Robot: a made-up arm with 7 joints. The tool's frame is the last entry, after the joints. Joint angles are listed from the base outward.
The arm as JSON. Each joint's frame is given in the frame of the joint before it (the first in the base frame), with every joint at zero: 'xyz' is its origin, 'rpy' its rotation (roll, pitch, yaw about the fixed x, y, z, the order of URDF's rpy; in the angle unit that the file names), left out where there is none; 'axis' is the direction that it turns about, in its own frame. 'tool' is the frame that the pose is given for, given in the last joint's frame.
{
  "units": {
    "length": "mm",
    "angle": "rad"
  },
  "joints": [
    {
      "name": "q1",
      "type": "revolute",
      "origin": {
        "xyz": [
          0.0,
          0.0,
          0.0
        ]
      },
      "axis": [
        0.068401,
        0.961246,
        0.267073
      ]
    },
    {
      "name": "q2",
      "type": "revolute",
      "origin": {
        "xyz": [
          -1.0,
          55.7,
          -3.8
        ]
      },
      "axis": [
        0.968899,
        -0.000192,
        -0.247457
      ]
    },
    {
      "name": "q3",
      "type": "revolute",
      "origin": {
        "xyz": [
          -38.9,
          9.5,
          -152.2
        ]
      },
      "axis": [
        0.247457,
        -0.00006,
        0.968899
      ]
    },
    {
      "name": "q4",
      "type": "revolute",
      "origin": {
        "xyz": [
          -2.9,
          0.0,
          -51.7
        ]
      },
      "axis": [
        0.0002,
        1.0,
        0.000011
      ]
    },
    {
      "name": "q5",
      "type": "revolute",
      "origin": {
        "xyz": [
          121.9,
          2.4,
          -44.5
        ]
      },
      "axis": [
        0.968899,
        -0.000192,
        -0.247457
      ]
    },
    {
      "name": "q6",
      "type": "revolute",
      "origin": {
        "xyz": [
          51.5,
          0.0,
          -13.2
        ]
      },
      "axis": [
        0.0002,
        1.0,
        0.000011
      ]
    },
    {
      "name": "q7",
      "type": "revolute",
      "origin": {
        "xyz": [
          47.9,
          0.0,
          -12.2
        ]
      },
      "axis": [
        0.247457,
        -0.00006,
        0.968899
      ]
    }
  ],
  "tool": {
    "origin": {
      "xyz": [
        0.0,
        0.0,
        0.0
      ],
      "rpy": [
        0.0,
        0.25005,
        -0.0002
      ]
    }
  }
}
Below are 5 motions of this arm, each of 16 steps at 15 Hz.
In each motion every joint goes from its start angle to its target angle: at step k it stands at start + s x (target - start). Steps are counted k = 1, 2, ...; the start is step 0. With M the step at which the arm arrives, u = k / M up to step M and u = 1 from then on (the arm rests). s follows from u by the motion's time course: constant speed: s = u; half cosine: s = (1 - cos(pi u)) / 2; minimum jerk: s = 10 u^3 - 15 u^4 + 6 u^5.
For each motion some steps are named. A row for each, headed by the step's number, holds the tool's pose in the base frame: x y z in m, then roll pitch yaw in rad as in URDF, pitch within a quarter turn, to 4 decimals.
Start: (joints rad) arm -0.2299 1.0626 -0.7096 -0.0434 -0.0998 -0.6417 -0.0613
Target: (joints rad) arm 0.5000 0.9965 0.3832 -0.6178 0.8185 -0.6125 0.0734
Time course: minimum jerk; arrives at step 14
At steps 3, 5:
3: 0.1782 0.1355 -0.2117 0.6819 0.1217 -0.9992
5: 0.1698 0.1398 -0.1936 0.8467 0.0844 -0.9766

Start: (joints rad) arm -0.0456 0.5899 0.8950 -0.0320 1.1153 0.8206 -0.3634
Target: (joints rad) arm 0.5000 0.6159 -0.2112 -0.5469 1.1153 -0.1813 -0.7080
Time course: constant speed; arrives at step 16
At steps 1, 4, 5, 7, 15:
1: 0.1107 0.3454 -0.1053 1.4723 0.0735 1.3956
4: 0.1349 0.3086 -0.1245 1.6774 0.1809 1.0451
5: 0.1399 0.2941 -0.1331 1.7338 0.2413 0.9343
7: 0.1444 0.2622 -0.1521 1.8191 0.3893 0.7188
15: 0.0861 0.1183 -0.2093 1.4530 1.0035 -0.4875

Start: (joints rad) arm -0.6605 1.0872 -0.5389 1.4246 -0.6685 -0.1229 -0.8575
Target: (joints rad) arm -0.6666 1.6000 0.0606 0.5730 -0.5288 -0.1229 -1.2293
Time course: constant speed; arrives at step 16
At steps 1, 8, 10, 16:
1: 0.1950 0.4187 -0.1645 0.3250 0.8696 0.0087
8: 0.2363 0.4136 -0.0488 0.4328 0.6088 -0.2461
10: 0.2423 0.4053 -0.0094 0.5147 0.5582 -0.3025
16: 0.2395 0.3560 0.1117 0.8538 0.5002 -0.4346

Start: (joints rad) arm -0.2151 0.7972 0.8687 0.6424 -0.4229 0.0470 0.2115
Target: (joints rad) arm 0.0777 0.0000 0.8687 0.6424 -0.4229 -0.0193 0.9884
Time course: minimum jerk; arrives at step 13
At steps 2, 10, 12, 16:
2: 0.1344 0.4075 -0.1629 0.1012 0.0575 1.2084
10: 0.0071 0.2357 -0.3681 0.6098 0.4461 2.2012
12: -0.0055 0.2141 -0.3779 0.6879 0.4384 2.3057
16: -0.0062 0.2130 -0.3783 0.6918 0.4378 2.3109

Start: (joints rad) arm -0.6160 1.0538 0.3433 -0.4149 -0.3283 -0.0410 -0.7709
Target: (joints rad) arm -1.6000 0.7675 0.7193 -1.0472 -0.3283 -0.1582 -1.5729
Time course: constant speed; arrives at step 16
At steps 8, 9, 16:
8: 0.1177 0.1291 0.1601 1.9593 -0.1172 -1.3009
9: 0.1021 0.1262 0.1618 2.0592 -0.1010 -1.3182
16: 0.0122 0.1134 0.1316 2.7447 -0.0946 -1.2644

